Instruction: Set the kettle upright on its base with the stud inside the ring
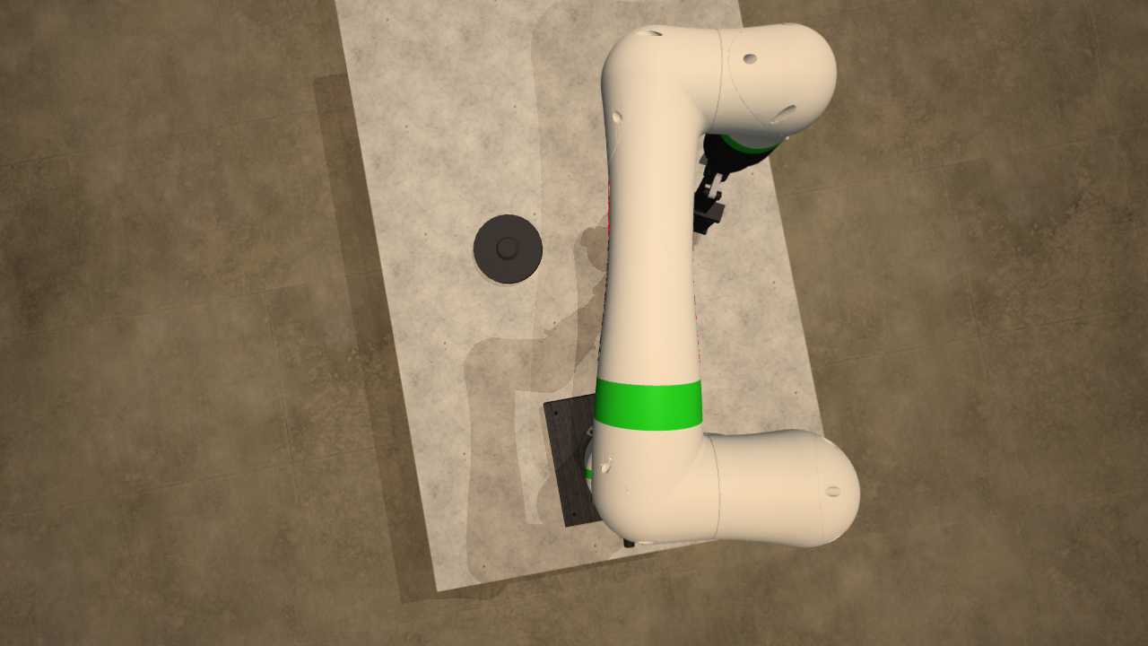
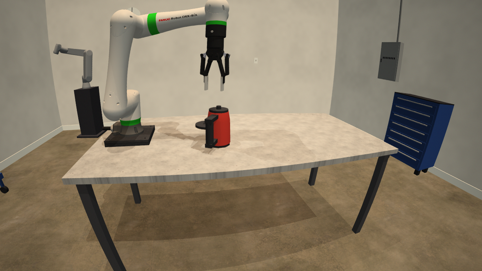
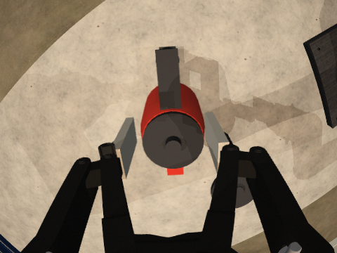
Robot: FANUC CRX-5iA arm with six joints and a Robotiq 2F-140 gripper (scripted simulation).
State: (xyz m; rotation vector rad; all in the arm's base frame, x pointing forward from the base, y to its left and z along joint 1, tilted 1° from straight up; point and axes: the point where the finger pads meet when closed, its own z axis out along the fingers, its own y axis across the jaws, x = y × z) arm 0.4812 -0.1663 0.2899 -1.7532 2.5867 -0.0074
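The red kettle lies 10 mm ahead of my hand, 30 mm to the left of it and 220 mm below it. The rest, counted from my hand: round black base: 40 mm behind, 360 mm to the left, 300 mm below.
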